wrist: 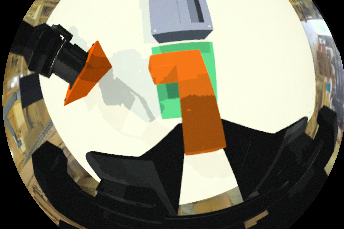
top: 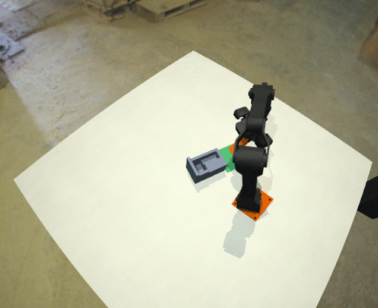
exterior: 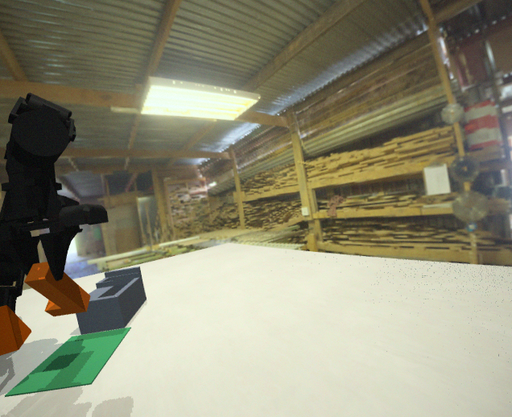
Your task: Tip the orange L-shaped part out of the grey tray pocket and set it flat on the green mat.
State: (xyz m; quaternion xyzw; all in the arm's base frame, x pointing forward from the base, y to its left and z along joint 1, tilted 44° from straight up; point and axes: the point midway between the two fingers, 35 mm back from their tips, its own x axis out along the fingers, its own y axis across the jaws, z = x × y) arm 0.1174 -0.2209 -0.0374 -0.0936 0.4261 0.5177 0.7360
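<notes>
The green mat is 1 cm ahead of my gripper tip, 2 cm to the left of it and 15 cm below it. Round my gripper tip: orange L-shaped part 4 cm to the left, 3 cm below.
</notes>
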